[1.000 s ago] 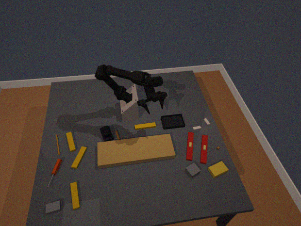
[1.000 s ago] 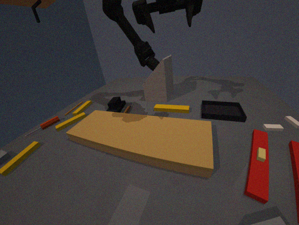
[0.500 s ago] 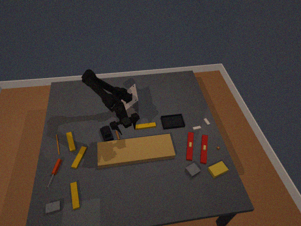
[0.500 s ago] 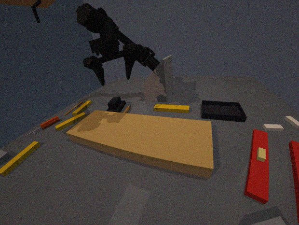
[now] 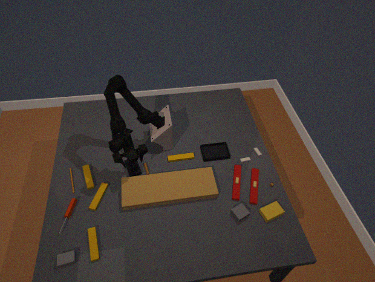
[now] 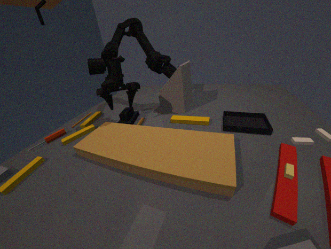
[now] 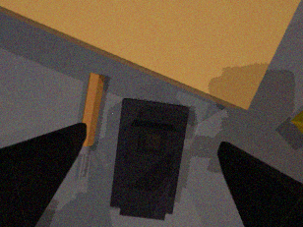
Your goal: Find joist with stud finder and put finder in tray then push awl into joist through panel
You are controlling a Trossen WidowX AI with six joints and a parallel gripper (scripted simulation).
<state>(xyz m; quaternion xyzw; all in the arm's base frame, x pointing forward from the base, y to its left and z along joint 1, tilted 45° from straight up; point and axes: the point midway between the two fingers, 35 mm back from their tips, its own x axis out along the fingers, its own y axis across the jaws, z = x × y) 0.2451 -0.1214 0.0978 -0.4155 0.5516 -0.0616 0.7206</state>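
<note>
My gripper tip is now 40 mm above the stud finder, 20 mm past it and 10 mm to the left of it. Also, from my gripper tip: thin orange stick 350 mm to the right, 80 mm below, 40 mm ahead; square indicator light 30 mm below, 10 mm behind; awl 80 mm below, 60 mm to the left, 60 mm behind.
</note>
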